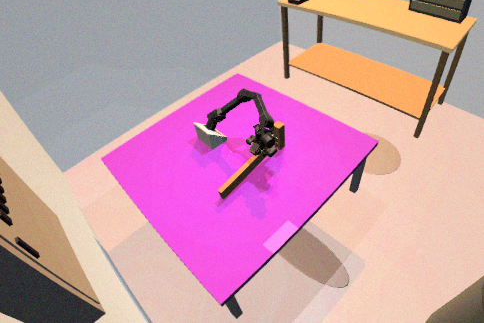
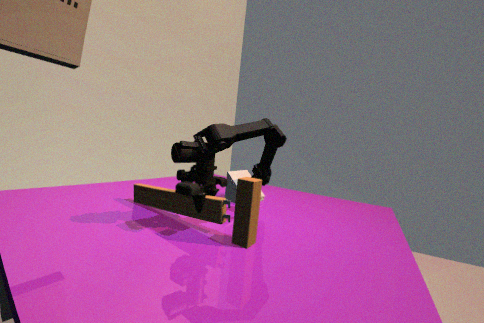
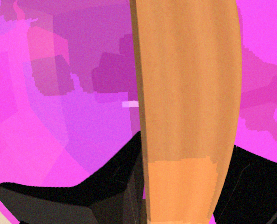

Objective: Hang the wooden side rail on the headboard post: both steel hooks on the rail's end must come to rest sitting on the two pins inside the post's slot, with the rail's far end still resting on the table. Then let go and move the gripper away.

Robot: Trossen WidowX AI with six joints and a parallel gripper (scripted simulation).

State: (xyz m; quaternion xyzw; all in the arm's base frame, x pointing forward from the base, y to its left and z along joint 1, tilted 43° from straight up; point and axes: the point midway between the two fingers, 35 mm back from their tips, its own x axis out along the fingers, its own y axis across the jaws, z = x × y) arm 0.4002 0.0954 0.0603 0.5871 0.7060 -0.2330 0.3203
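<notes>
My gripper tip is 20 mm past the headboard post, 150 mm to the right of it and 40 mm below it.
</notes>
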